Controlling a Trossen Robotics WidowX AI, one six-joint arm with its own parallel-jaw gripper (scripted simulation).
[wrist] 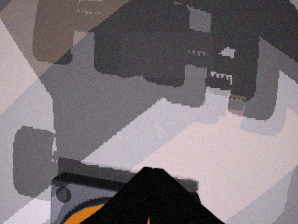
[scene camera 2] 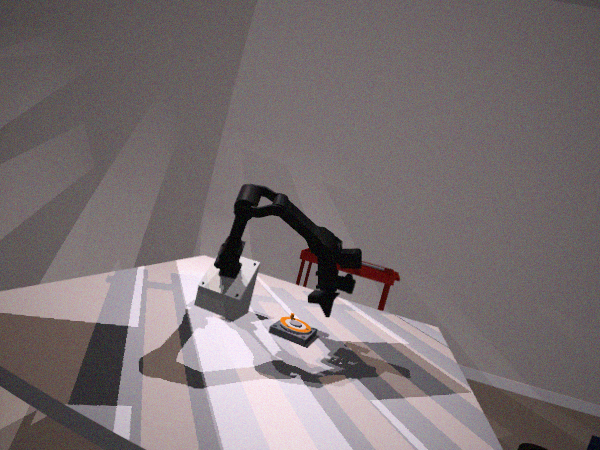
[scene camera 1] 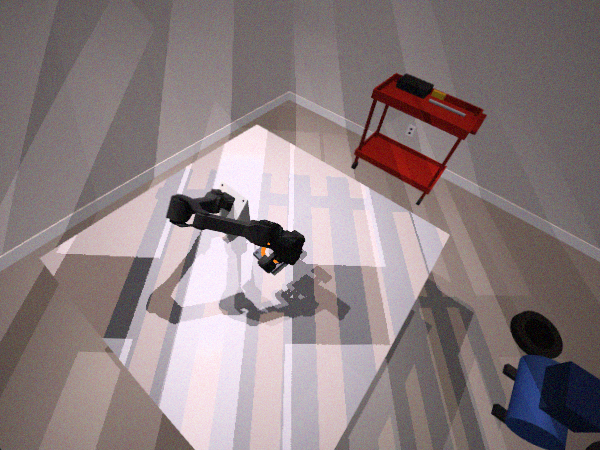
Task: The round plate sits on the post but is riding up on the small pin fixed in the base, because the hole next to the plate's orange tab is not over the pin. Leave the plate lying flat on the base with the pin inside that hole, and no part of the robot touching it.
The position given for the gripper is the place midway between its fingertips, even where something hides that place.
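Note:
Gripper point(scene camera 2: 327, 317), point(wrist: 151, 177): shut, holds nothing.

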